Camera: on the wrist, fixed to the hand. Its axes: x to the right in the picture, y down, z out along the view.
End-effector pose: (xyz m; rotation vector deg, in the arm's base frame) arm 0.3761 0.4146 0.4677 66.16 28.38 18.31
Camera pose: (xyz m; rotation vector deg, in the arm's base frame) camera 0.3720 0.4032 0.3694 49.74 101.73 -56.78
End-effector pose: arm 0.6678 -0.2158 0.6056 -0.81 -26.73 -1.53
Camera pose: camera 0.6861 -0.3119 0.5898 50.16 4.73 -80.91
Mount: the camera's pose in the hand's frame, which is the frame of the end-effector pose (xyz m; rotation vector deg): 0.0114 -0.0954 -0.0242 30.90 26.13 -89.87
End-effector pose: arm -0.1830 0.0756 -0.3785 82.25 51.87 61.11
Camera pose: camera -0.2003 0.1063 -0.4711 23.97 125.17 -6.93
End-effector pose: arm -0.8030 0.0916 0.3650 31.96 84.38 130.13
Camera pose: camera -0.8161 0.1152 0.2697 -47.90 96.92 42.74
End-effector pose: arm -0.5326 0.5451 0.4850 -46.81 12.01 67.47
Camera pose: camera -0.4379 0.5240 0.5053 -28.20 9.71 -30.99
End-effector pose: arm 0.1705 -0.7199 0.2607 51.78 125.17 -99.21
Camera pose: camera 0.1112 -0.7051 0.3387 22.85 -77.97 77.10
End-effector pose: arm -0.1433 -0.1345 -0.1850 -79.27 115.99 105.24
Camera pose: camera -0.0769 -0.1488 -0.2571 -124.11 38.75 16.75
